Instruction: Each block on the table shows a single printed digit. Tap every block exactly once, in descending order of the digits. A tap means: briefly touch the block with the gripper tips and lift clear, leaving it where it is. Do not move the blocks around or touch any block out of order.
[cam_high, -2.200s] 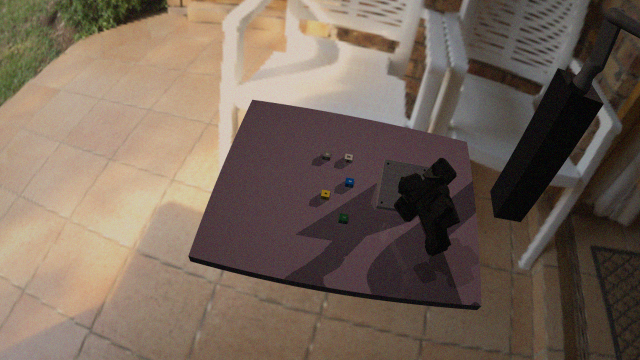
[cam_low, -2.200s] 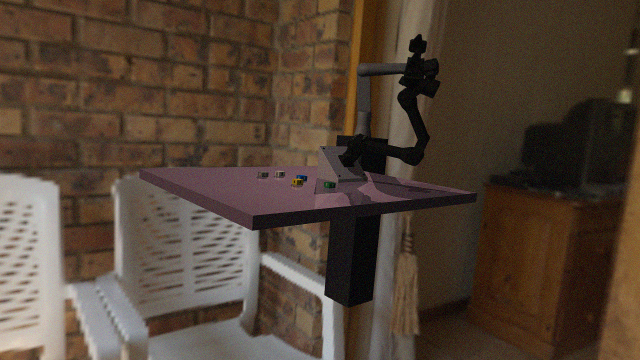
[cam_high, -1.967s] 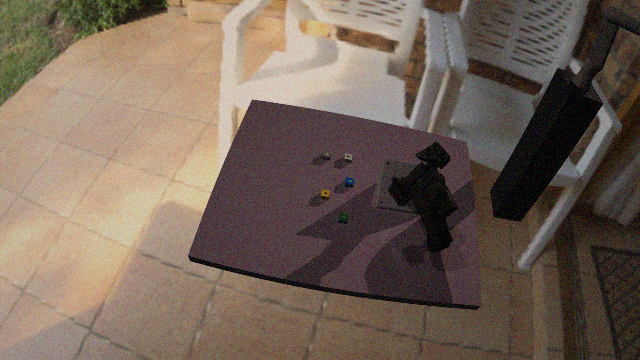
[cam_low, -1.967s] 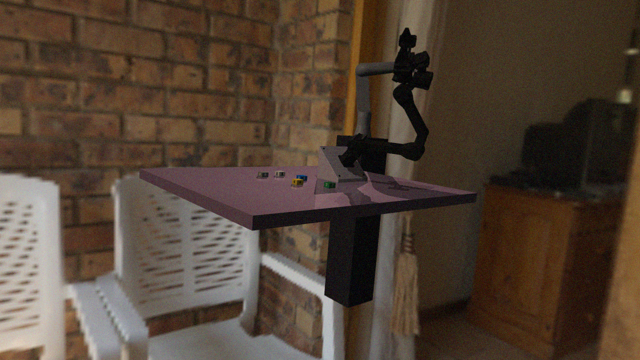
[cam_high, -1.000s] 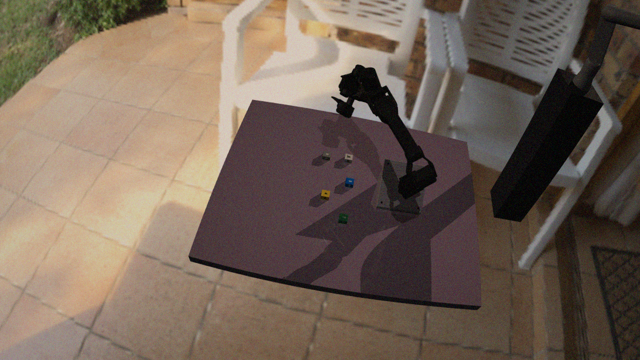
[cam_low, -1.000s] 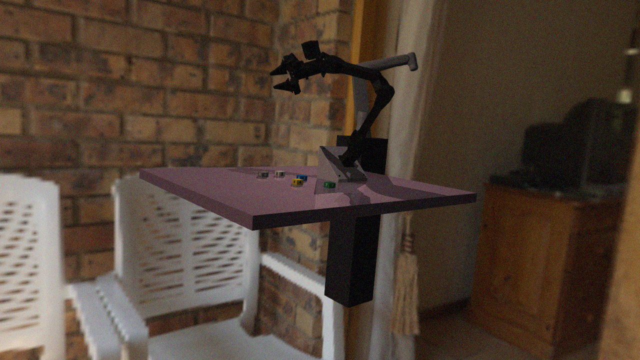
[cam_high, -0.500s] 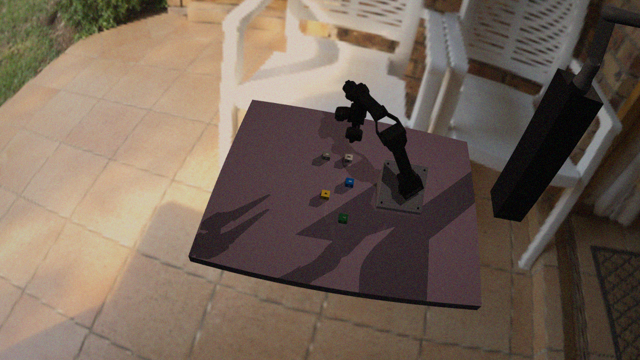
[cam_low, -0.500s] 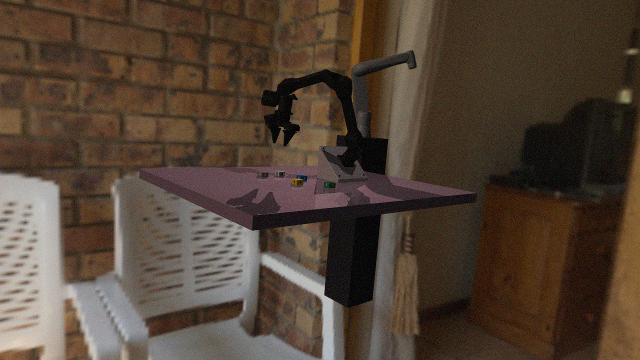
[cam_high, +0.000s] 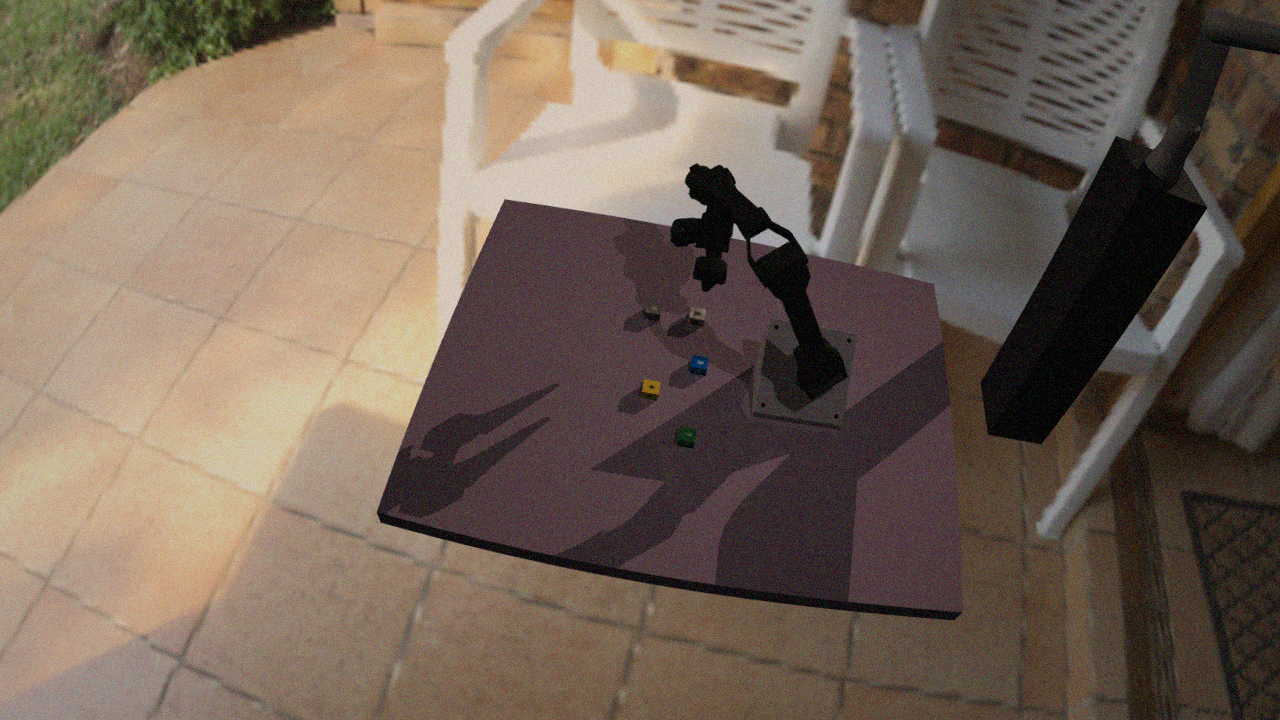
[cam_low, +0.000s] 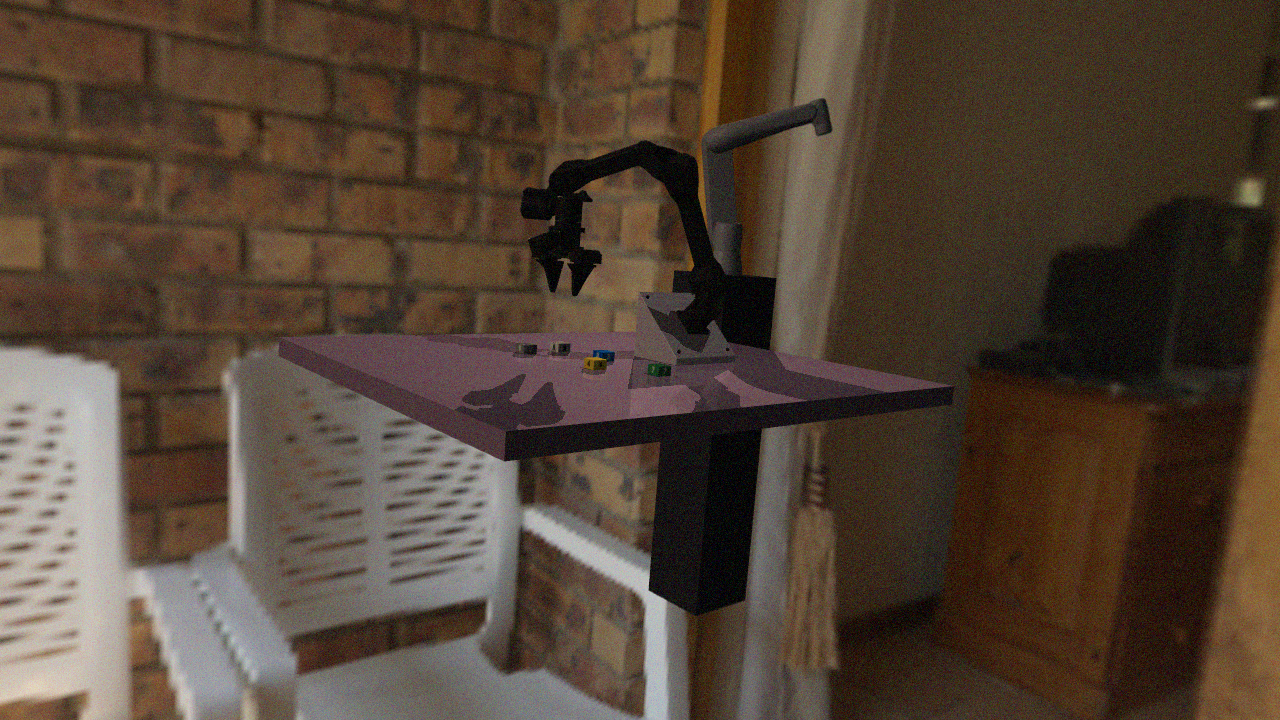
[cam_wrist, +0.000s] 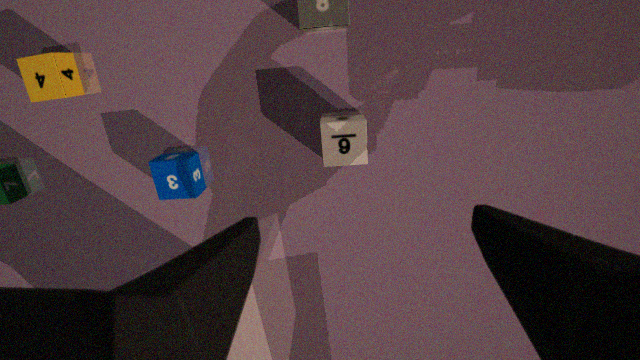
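Now: the grey block 100 mm ahead of my gripper tip, 10 mm to the left of it and 120 mm below it. The rest, counted from my gripper tip: blue block 20 mm behind, 140 mm to the left, 120 mm below; yellow block 70 mm ahead, 220 mm to the left, 120 mm below; white block 120 mm below.
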